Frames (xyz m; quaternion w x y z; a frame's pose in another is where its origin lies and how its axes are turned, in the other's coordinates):
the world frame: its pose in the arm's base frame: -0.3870 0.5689 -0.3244 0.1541 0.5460 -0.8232 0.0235
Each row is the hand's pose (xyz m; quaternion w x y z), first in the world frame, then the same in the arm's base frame.
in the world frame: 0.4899 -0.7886 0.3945 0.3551 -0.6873 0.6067 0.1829
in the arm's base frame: 0.0630 -0.2671 -0.6651 0.9251 -0.0768 -0.3148 -0.1980
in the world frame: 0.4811 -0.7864 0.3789 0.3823 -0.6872 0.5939 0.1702
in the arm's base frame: 0.0677 -0.2552 -0.6524 0.9190 -0.0512 -0.3322 -0.2062
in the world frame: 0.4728 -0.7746 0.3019 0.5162 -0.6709 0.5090 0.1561
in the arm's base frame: 0.0776 -0.2271 -0.5799 0.8612 0.0380 -0.4475 -0.2382
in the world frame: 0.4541 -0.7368 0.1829 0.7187 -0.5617 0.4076 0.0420
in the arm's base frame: 0.0771 -0.1706 -0.4670 0.7520 0.2617 -0.5650 -0.2165
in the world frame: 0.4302 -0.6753 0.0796 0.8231 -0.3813 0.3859 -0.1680
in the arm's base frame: 0.0535 -0.1031 -0.3675 0.6566 0.5199 -0.5353 -0.1097
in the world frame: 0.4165 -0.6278 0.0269 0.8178 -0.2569 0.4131 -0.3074
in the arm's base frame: 0.0273 -0.0608 -0.3150 0.6136 0.6503 -0.4477 -0.0141
